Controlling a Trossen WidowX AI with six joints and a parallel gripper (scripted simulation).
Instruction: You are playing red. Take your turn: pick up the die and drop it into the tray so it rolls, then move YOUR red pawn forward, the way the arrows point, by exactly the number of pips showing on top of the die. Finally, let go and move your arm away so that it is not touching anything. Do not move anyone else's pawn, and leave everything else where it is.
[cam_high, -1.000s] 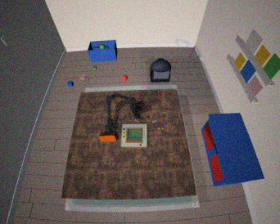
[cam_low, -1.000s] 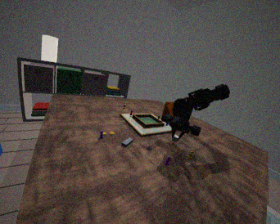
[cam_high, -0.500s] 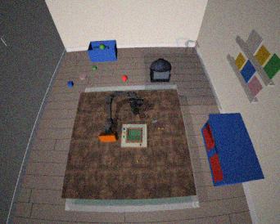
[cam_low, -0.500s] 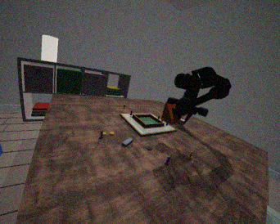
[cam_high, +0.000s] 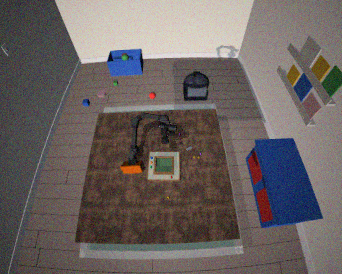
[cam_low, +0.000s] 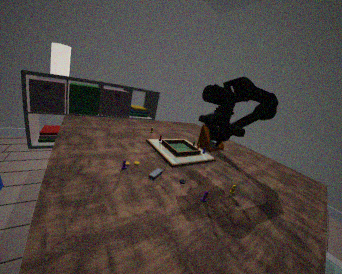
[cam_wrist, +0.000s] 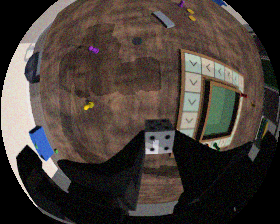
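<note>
Now: the red pawn 7 cm ahead of my gripper tip, 32 cm to the right of it and 10 cm below it. Round my gripper tip: green tray 21 cm to the right, 12 cm below; white die right at my gripper tip; blue pawn 12 cm behind, 14 cm to the right, 10 cm below.
</note>
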